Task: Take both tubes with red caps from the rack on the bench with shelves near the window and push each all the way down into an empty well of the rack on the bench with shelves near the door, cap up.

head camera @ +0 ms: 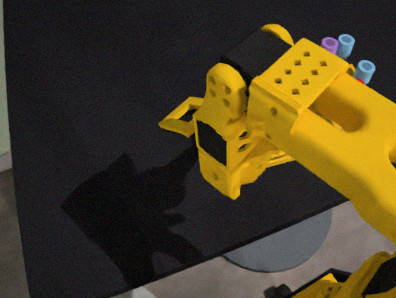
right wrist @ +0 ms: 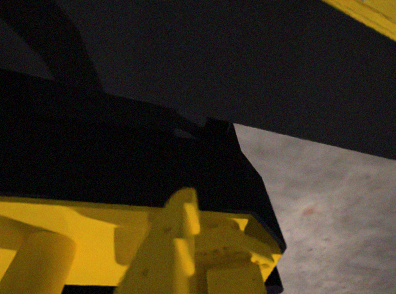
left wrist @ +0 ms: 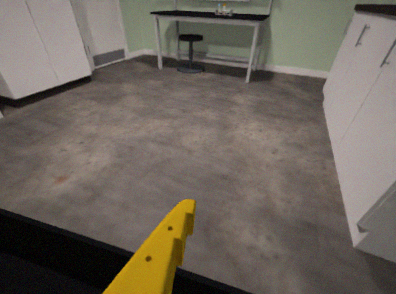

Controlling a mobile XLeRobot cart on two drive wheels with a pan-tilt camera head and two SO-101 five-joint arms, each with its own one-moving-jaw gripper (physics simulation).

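Note:
Blue-capped tubes and a purple-capped tube show behind my right arm at the upper right. A sliver of a red cap shows below the nearer blue one. The arm hides most of their rack; a yellow rack edge crosses the right wrist view's upper right corner. My right gripper is open and empty, above the black bench top, left of the tubes in the head view. My left gripper is open and empty above the floor. A small distant rack stands on the far bench.
A stool base lies beyond the bench's front edge in the head view. The left wrist view shows a stool under the far bench, a door at the left, and white cabinets on both sides.

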